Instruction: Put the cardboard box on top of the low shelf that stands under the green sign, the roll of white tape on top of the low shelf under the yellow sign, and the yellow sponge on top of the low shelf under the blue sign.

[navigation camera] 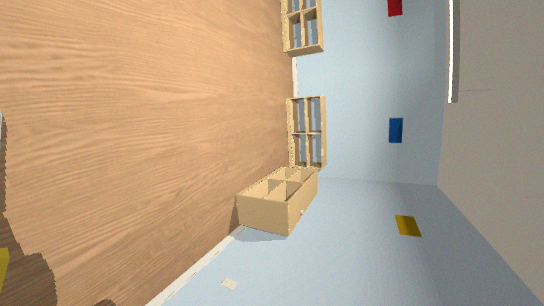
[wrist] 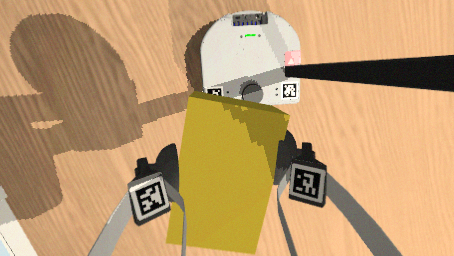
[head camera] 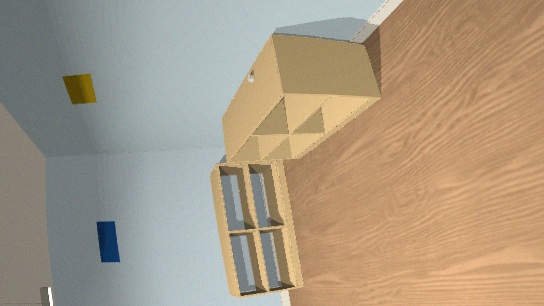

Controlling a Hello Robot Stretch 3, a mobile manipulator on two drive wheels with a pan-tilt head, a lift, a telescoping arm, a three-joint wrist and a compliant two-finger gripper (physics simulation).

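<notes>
The yellow sponge is between the fingertips of my gripper, which is shut on it and holds it above the floor. The low shelf under the blue sign stands against the wall; its top shows as a thin strip. Beside it, in the corner, is the low shelf under the yellow sign. A small white thing, apparently the roll of white tape, is on its top. The cardboard box and green sign do not show.
Head and navigation views are turned sideways. Another low shelf stands under a red sign. A wall plate is near the skirting board. In the wrist view, my white base is close beyond the sponge, with the black mast.
</notes>
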